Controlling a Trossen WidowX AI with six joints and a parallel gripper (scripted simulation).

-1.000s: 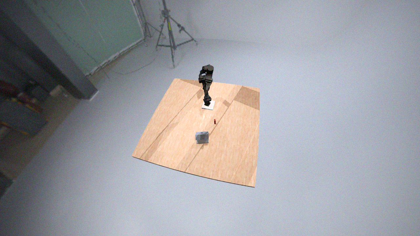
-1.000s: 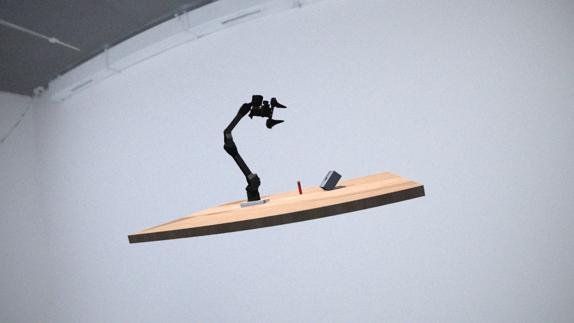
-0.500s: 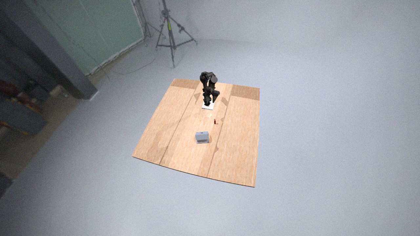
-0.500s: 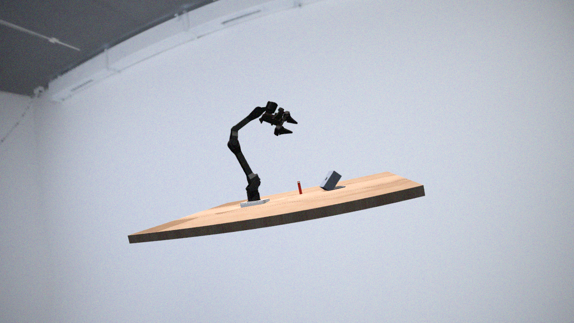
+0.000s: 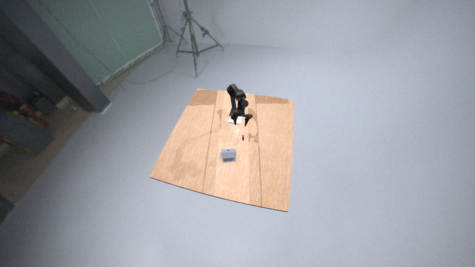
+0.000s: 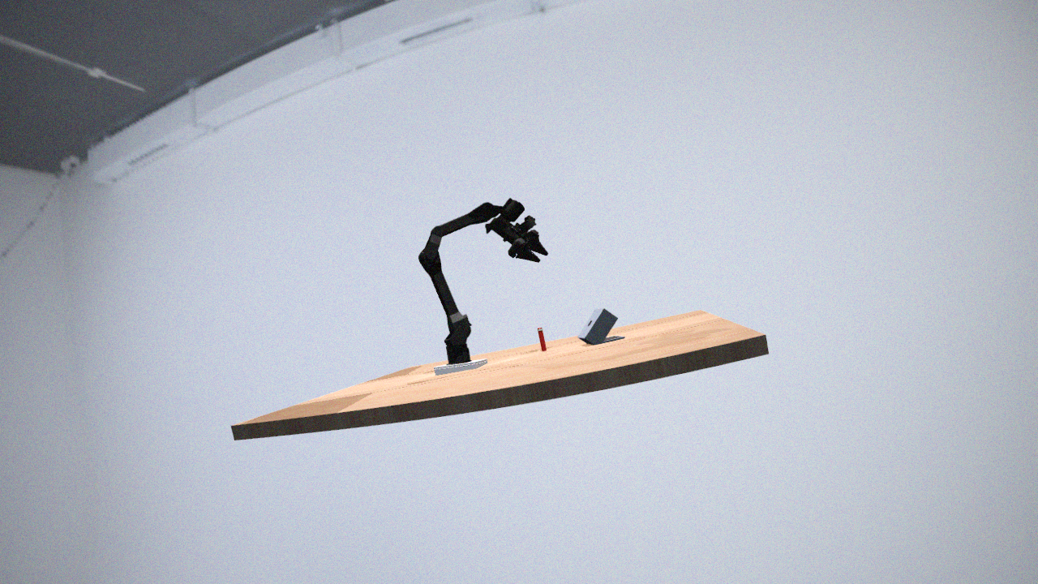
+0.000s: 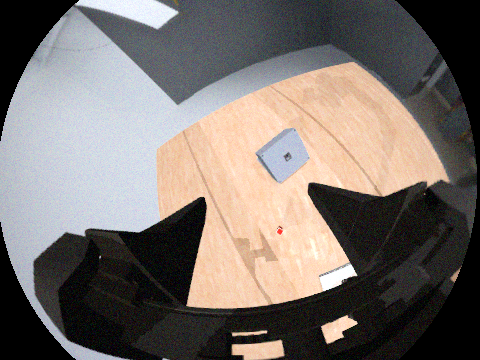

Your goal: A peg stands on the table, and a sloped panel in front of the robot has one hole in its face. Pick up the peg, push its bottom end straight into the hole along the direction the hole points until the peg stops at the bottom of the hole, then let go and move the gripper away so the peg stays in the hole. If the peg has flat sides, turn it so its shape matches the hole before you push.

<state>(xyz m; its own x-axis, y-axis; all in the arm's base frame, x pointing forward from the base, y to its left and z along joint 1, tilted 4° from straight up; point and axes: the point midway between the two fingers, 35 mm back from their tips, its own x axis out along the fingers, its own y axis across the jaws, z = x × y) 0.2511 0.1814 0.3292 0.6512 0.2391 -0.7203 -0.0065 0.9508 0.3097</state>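
My gripper tip is 25 cm above the peg, 6 cm past it and 1 cm to the left of it. Also, from my gripper tip: sloped panel (26 cm below, 15 cm ahead, 6 cm to the right).
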